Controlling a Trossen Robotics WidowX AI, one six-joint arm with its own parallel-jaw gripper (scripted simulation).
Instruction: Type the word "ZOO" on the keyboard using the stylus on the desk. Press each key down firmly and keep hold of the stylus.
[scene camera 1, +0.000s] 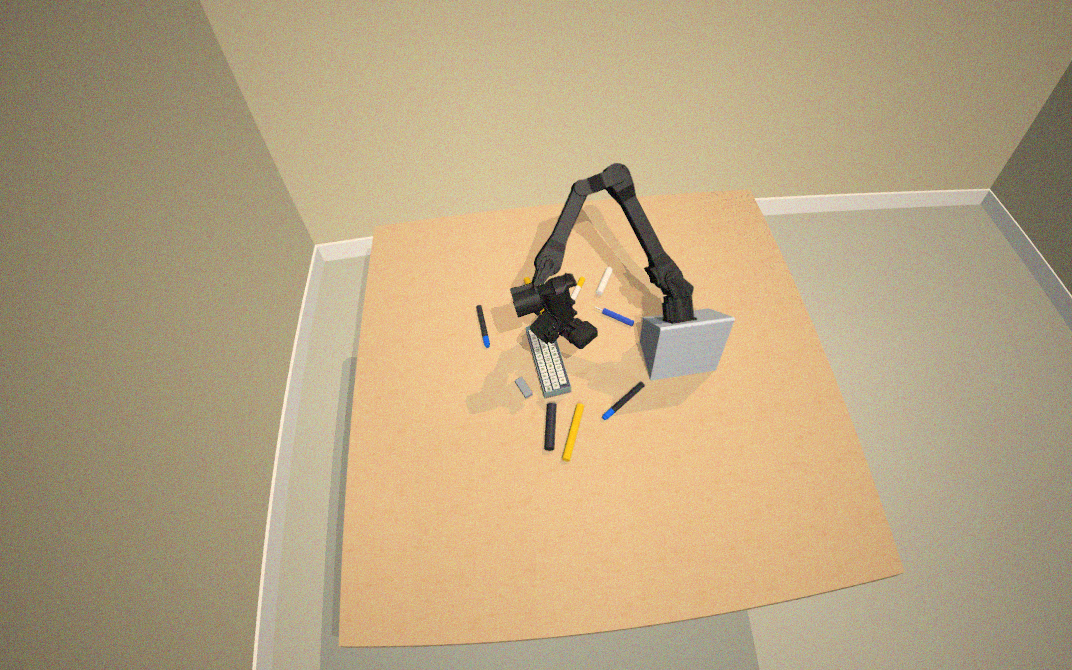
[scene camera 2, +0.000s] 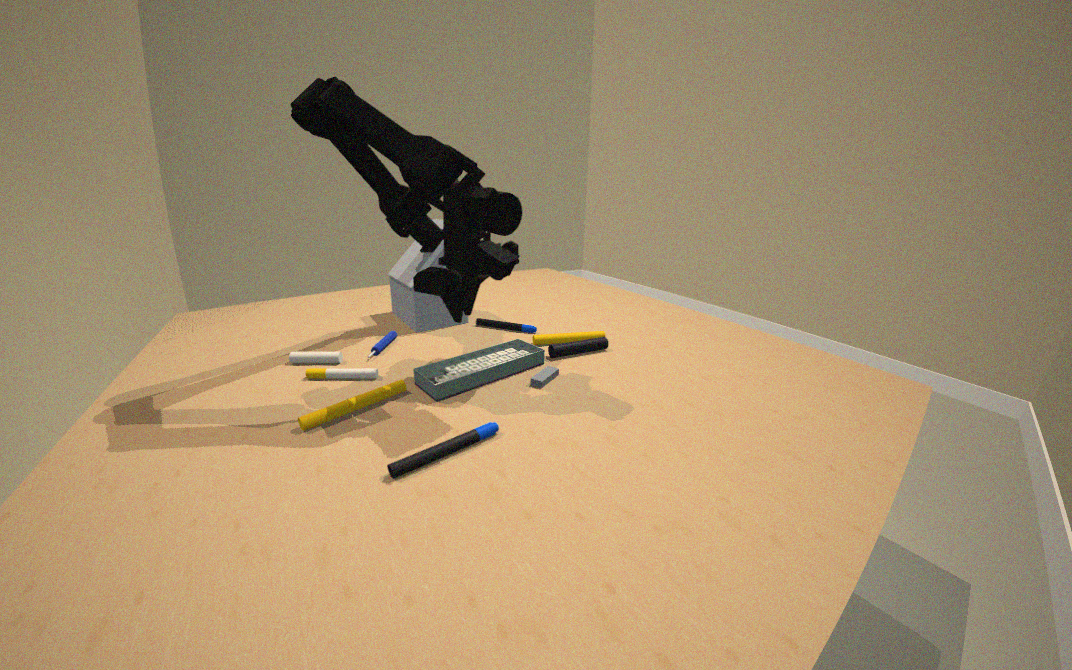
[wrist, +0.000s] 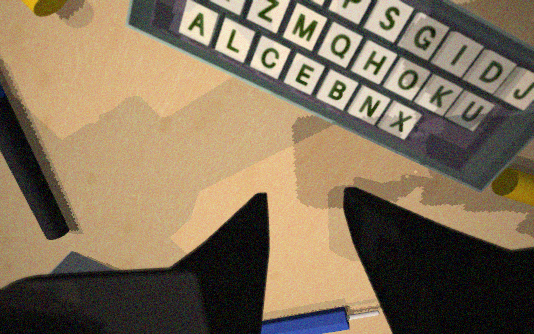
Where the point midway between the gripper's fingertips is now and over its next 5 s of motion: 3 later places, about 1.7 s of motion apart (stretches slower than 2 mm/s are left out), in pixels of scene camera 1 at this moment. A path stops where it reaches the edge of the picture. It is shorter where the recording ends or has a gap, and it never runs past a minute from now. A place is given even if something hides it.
My gripper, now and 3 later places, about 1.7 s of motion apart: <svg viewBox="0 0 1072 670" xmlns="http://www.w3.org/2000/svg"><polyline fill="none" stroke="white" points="567,338 609,300 609,308 609,306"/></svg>
